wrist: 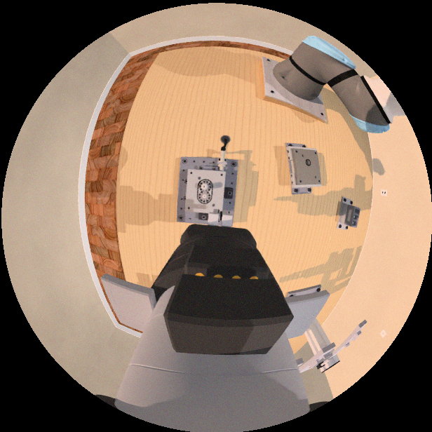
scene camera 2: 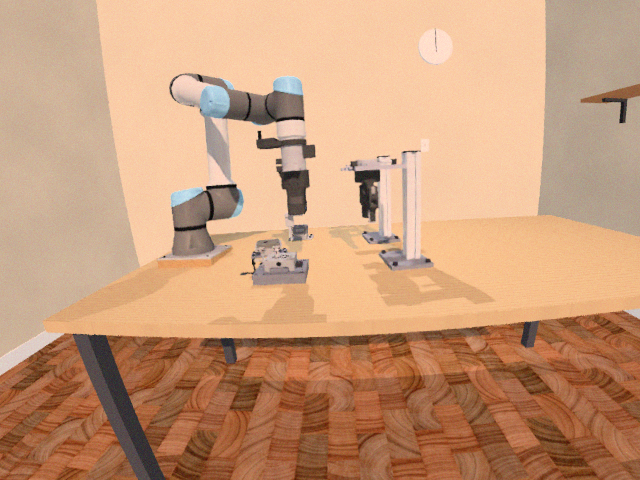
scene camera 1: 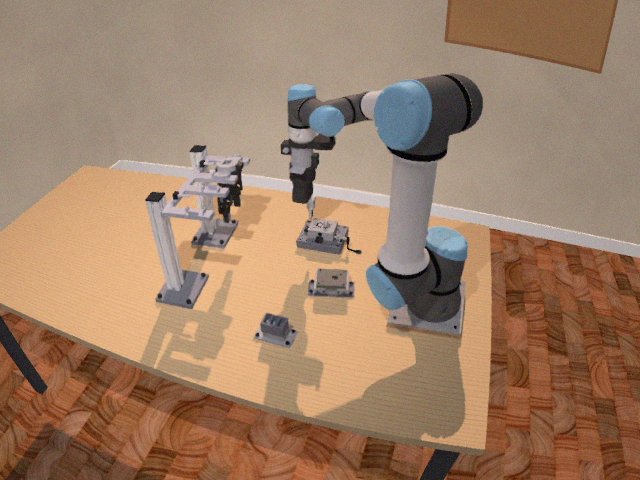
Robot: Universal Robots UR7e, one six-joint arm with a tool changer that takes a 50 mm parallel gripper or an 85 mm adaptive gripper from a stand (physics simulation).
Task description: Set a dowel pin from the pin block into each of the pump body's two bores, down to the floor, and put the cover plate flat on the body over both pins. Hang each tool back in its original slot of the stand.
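Seen in the pictures: hand at its tool point: (scene camera 2: pixel 293 164); arm's base at its link origin: (scene camera 2: pixel 193 251) (scene camera 1: pixel 433 301).
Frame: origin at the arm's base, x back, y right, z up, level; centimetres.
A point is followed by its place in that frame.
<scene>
The parallel gripper (scene camera 1: pixel 311 211) (scene camera 2: pixel 289 224) (wrist: pixel 220 218) is on the arm, pointing down, its fingertips above the edge of the pump body. It looks shut on a dowel pin, seen as a thin dark sliver between the pale fingertips; the pin is small and mostly hidden. The pump body (scene camera 1: pixel 327 231) {z 3.0, x -38.3, y 11.8 cm} (scene camera 2: pixel 276 265) {z 1.7, x -41.1, y 17.6 cm} (wrist: pixel 194 200) sits in a grey fixture, with a figure-eight recess on top; whether a bore holds a pin is too small to tell. The cover plate (scene camera 1: pixel 330 277) {z 2.0, x -28.7, y -5.7 cm} (scene camera 2: pixel 268 242) {z 2.0, x -29.1, y -4.3 cm} (wrist: pixel 302 171) lies on its holder. The pin block (scene camera 1: pixel 274 326) {z 3.0, x -32.3, y -29.3 cm} (scene camera 2: pixel 299 229) {z 1.7, x -33.6, y -25.7 cm} (wrist: pixel 349 216) stands apart.
The tool stand (scene camera 1: pixel 168 253) {z 12.2, x -66.2, y -28.3 cm} (scene camera 2: pixel 412 206) {z 13.7, x -76.5, y 1.2 cm} has two posts and slotted arms. The black adaptive gripper (scene camera 1: pixel 232 188) (scene camera 2: pixel 368 192) hangs from it. A black crank handle (scene camera 1: pixel 354 250) {z -2.2, x -29.6, y 13.3 cm} (wrist: pixel 225 140) sticks out from the body's fixture. The robot base plate (scene camera 1: pixel 404 318) {z -0.6, x -5.5, y -8.9 cm} (wrist: pixel 270 82) is beyond the cover plate.
</scene>
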